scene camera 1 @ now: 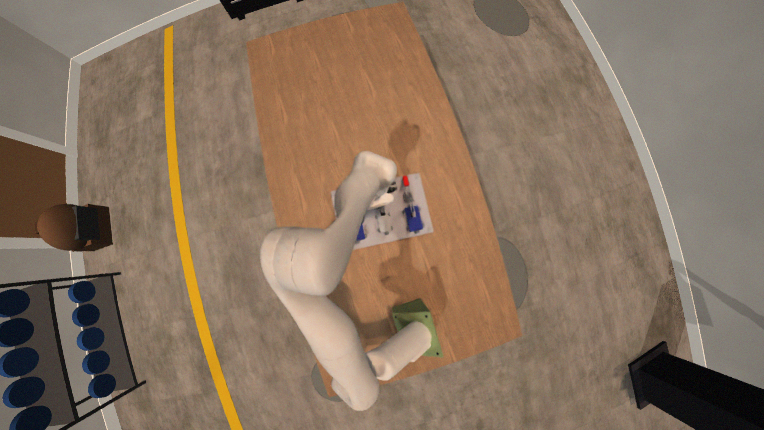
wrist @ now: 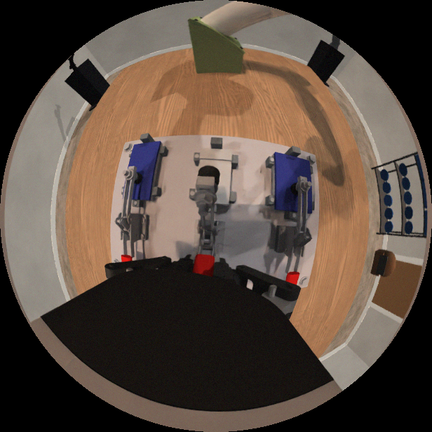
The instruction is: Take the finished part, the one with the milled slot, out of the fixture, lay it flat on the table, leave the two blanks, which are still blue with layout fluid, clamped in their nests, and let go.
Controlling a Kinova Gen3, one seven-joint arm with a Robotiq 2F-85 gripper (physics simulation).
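Seen in the pictures: arm's base at its link origin: (scene camera 1: 419, 333).
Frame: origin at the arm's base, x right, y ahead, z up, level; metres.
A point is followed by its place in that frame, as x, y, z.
The finished part (wrist: 224, 172) (scene camera 1: 383, 224) @[0.013, 0.384, -0.100], pale bare metal, lies in the fixture's middle nest; its slot cannot be made out. The middle toggle clamp's arm (wrist: 205, 198) looks tilted up, its black foot (wrist: 208, 173) seen over the part. My gripper (wrist: 205, 260) is shut on that clamp's red handle (wrist: 204, 263); its fingertips are largely hidden in the scene view. One blue blank (wrist: 149, 162) (scene camera 1: 414, 220) @[0.126, 0.361, -0.110] sits clamped in the nest at the left of the wrist view. The other blue blank (wrist: 286, 172) (scene camera 1: 360, 233) @[-0.076, 0.381, -0.105] sits clamped in the right nest.
The light fixture plate (wrist: 175, 225) (scene camera 1: 425, 219) @[0.170, 0.351, -0.126] lies on the wooden table (wrist: 125, 117) (scene camera 1: 342, 96) @[0.032, 0.960, -0.141]. Side clamps with red handles (wrist: 126, 258) (wrist: 293, 277) flank my gripper. The green robot base mount (wrist: 215, 55) (scene camera 1: 435, 344) @[0.036, -0.038, 0.037] stands beyond the plate in the wrist view.
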